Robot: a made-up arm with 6 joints. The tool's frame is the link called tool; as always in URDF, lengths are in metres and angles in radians. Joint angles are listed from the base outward.
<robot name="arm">
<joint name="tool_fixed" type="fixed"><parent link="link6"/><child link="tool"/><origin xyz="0 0 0" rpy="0 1.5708 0"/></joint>
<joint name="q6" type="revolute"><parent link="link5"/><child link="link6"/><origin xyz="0 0 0.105" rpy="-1.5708 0 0"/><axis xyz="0 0 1"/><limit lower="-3.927" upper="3.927"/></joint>
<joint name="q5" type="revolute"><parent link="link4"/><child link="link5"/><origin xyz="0 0 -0.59" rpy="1.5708 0 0"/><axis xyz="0 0 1"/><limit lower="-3.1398" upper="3.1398"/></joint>
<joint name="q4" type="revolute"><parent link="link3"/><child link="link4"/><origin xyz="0 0 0" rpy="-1.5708 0 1.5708"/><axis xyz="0 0 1"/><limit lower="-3.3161" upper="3.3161"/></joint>
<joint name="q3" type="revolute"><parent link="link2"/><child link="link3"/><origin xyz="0 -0.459 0" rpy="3.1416 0 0"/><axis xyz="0 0 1"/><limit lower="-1.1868" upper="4.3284"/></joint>
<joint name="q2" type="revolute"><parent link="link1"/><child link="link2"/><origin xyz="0 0 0" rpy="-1.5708 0 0"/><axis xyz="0 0 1"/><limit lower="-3.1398" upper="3.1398"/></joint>
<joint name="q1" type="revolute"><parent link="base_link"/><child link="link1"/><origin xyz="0 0 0.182" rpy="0 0 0"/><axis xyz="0 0 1"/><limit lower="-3.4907" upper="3.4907"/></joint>
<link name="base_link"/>
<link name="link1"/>
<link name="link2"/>
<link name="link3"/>
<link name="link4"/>
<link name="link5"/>
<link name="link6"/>
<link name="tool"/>
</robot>
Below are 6 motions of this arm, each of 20 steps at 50 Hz.
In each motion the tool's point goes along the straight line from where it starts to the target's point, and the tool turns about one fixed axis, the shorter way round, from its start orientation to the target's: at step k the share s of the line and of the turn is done. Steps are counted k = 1, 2, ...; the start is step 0. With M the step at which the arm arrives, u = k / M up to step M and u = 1 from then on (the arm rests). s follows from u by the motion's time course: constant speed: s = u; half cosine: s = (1 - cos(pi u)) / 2; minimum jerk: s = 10 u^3 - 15 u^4 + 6 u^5.
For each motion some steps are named. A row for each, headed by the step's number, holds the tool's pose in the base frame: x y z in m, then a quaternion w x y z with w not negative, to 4 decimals.
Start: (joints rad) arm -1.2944 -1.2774 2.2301 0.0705 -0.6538 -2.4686
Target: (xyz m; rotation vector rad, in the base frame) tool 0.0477 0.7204 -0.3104 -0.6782 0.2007 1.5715
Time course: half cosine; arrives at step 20
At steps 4, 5, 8, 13, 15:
4: -0.3304 0.9024 0.0579 0.5952 -0.1227 -0.3274 0.7236
5: -0.3091 0.8921 0.0371 0.6019 -0.1337 -0.3050 0.7259
8: -0.2259 0.8521 -0.0439 0.6240 -0.1756 -0.2157 0.7302
13: -0.0664 0.7753 -0.1992 0.6486 -0.2506 -0.0392 0.7177
15: -0.0135 0.7499 -0.2508 0.6513 -0.2736 0.0200 0.7075

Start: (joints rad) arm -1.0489 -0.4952 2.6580 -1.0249 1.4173 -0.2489
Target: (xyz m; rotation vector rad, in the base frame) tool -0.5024 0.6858 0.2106 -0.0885 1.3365 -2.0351
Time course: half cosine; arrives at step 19
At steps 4, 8, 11, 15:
4: -0.4561 0.6754 0.6204 0.3034 0.0797 0.6346 -0.7063
8: -0.4702 0.6786 0.4959 0.3174 0.0453 0.6004 -0.7327
11: -0.4829 0.6814 0.3834 0.3291 0.0140 0.5678 -0.7544
15: -0.4969 0.6846 0.2589 0.3410 -0.0207 0.5300 -0.7762

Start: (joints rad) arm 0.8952 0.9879 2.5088 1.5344 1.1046 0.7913
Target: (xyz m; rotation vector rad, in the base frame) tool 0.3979 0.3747 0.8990 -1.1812 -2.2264 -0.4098
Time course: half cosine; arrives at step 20
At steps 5, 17, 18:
5: 0.2251 0.2579 1.0101 0.1206 -0.3874 -0.8371 -0.3669
17: 0.3869 0.3672 0.9061 0.2796 -0.4402 -0.8366 -0.1678
18: 0.3929 0.3714 0.9022 0.2853 -0.4416 -0.8355 -0.1600

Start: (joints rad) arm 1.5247 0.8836 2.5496 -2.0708 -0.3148 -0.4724
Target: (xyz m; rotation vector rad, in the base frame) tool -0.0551 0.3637 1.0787 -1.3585 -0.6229 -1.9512
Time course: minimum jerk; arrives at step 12
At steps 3, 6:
3: -0.0347 0.3894 1.0702 0.3345 -0.4995 -0.2743 -0.7506
6: -0.0437 0.3780 1.0740 0.3349 -0.5090 -0.2586 -0.7496

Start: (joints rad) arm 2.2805 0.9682 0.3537 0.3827 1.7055 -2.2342
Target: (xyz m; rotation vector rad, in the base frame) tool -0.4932 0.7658 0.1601 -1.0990 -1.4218 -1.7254
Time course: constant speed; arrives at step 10
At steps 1, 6, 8, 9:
1: -0.5006 0.7364 0.1366 0.3053 -0.3673 -0.6192 -0.6233
6: -0.4965 0.7527 0.1497 0.3135 -0.3960 -0.5763 -0.6424
8: -0.4948 0.7593 0.1549 0.3166 -0.4071 -0.5587 -0.6495
9: -0.4940 0.7625 0.1575 0.3180 -0.4126 -0.5498 -0.6529

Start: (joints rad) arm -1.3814 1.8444 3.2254 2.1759 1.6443 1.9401
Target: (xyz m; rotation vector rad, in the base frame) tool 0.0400 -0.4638 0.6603 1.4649 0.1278 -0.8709
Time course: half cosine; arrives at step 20
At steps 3, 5, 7, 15, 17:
3: 0.1410 -0.4496 0.6540 0.7442 0.6296 -0.0485 -0.2176
5: 0.1312 -0.4510 0.6546 0.7372 0.6326 -0.0383 -0.2344
7: 0.1177 -0.4529 0.6555 0.7269 0.6362 -0.0243 -0.2574
15: 0.0556 -0.4616 0.6593 0.6723 0.6459 0.0402 -0.3595
17: 0.0458 -0.4630 0.6599 0.6625 0.6464 0.0504 -0.3752

